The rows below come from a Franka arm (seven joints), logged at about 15 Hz.
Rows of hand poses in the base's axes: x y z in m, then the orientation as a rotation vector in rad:
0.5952 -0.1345 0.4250 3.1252 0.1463 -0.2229
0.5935 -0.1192 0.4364 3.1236 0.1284 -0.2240
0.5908 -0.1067 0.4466 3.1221 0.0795 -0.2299
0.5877 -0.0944 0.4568 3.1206 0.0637 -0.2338
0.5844 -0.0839 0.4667 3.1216 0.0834 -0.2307
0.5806 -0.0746 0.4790 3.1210 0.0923 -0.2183
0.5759 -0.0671 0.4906 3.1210 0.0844 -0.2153
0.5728 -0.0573 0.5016 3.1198 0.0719 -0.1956
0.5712 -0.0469 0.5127 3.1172 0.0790 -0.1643
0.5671 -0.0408 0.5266 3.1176 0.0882 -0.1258
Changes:
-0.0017 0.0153 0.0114 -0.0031 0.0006 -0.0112
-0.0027 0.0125 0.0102 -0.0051 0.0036 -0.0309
-0.0031 0.0123 0.0102 -0.0024 0.0025 -0.0099
-0.0033 0.0105 0.0099 0.0022 -0.0019 0.0125
-0.0038 0.0093 0.0123 -0.0006 -0.0079 0.0058
-0.0047 0.0075 0.0116 -0.0007 -0.0020 -0.0050
-0.0031 0.0098 0.0110 -0.0030 -0.0126 -0.0077
-0.0016 0.0104 0.0111 -0.0035 -0.0200 0.0050
-0.0041 0.0061 0.0139 -0.0002 -0.0246 0.0062

